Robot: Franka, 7 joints.
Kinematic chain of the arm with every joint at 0, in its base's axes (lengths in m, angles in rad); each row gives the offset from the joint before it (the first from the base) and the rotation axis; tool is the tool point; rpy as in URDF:
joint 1: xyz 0 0 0.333 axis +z
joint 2: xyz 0 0 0 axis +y
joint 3: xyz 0 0 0.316 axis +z
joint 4: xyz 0.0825 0 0 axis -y
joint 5: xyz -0.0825 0 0.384 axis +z
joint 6: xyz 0 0 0 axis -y
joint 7: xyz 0.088 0 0 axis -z
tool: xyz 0 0 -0.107 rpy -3.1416 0 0
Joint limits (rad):
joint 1: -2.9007..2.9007
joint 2: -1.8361..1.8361
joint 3: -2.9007..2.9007
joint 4: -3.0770..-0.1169
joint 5: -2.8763..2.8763
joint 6: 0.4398..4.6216
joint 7: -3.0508..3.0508
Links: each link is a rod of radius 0.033 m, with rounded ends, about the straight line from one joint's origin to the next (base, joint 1, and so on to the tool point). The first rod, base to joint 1, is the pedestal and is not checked.
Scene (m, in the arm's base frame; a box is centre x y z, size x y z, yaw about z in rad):
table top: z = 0
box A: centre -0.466 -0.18 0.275 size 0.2 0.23 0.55 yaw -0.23
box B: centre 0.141 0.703 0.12 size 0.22 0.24 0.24 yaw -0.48
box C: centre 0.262 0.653 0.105 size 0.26 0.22 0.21 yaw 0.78
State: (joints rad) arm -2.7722 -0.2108 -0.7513 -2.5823 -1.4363 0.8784 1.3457
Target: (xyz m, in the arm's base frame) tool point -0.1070 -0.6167 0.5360
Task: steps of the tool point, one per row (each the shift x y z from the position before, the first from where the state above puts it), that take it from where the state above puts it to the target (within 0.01 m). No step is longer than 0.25 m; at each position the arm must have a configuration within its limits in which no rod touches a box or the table.
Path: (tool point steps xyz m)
1: 0.0269 0.0697 0.0472
2: 0.0522 0.0729 0.0235
3: 0.0699 0.0684 -0.0057
4: 0.0792 0.0561 -0.0334
5: -0.1660 -0.0468 0.1082
6: -0.1520 -0.1235 0.0884
7: -0.1071 -0.1895 0.0560
8: -0.0362 -0.2298 0.0160
9: 0.0497 -0.2331 -0.0242
10: 0.1339 -0.1955 -0.0564
11: 0.1989 -0.1229 -0.0734

